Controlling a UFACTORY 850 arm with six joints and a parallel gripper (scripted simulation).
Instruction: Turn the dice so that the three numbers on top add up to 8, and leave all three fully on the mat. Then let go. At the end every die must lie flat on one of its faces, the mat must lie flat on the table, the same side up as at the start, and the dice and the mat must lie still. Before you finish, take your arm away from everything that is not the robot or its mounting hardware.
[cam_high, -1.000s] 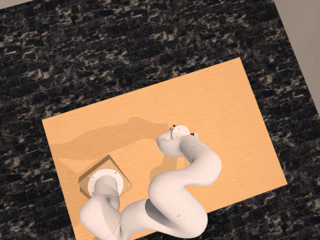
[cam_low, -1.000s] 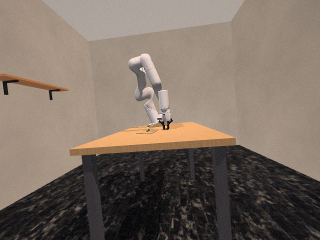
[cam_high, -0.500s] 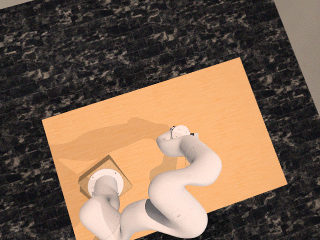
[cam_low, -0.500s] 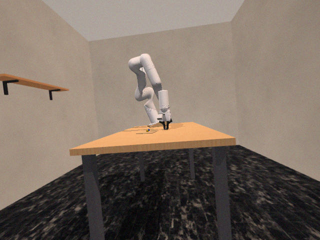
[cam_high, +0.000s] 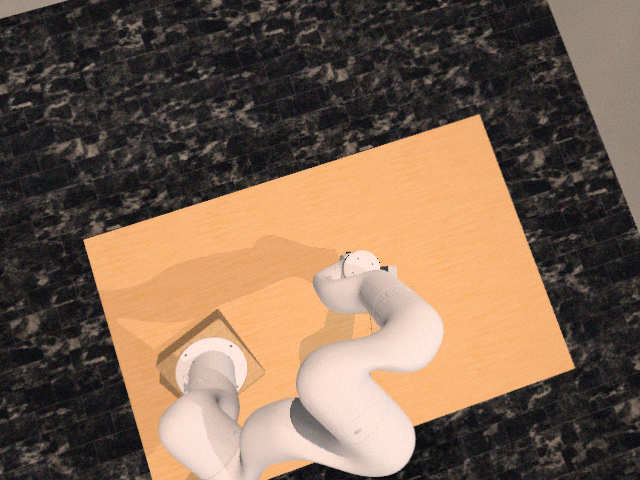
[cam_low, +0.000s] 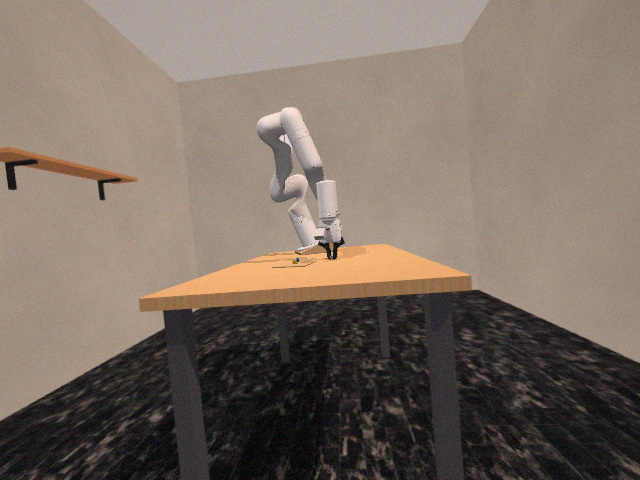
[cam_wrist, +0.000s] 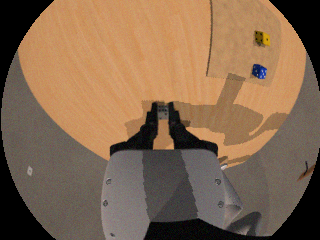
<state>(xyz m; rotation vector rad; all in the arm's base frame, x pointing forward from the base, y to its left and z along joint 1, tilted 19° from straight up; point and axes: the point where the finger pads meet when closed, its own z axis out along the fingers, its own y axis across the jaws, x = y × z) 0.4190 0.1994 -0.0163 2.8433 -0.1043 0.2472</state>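
Right now the yellow die is 110 mm ahead of my hand, 140 mm to the right of it and 10 mm below it. Also, from my hand: white die: 10 mm below; tan mat: 110 mm ahead, 140 mm to the right, 20 mm below; blue die: 70 mm ahead, 140 mm to the right, 10 mm below.
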